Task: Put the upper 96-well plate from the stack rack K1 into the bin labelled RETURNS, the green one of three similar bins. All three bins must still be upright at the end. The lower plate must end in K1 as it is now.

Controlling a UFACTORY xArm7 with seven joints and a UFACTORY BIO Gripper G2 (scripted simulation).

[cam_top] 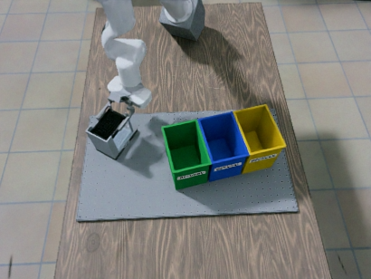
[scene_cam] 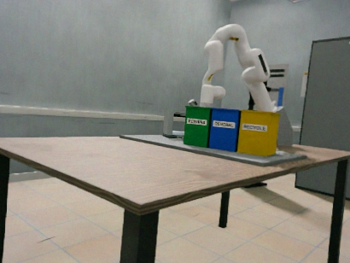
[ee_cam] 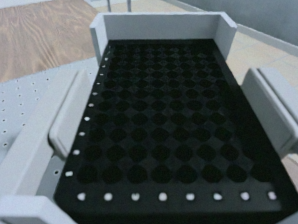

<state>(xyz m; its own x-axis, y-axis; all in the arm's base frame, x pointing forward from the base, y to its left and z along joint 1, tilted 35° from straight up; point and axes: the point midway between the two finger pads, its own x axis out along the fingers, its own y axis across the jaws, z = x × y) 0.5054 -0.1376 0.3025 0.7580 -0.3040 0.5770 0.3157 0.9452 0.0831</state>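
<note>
My gripper is now 29 cm to the right of the green returns bin, 9 cm short of it and 5 cm above it. Also, from my hand: black 96-well plate: 2 cm ahead, 1 cm to the right, 1 cm below; then yellow bin: 53 cm to the left, 5 cm below; then blue bin: 41 cm to the left, 5 cm below, 5 cm ahead.
</note>
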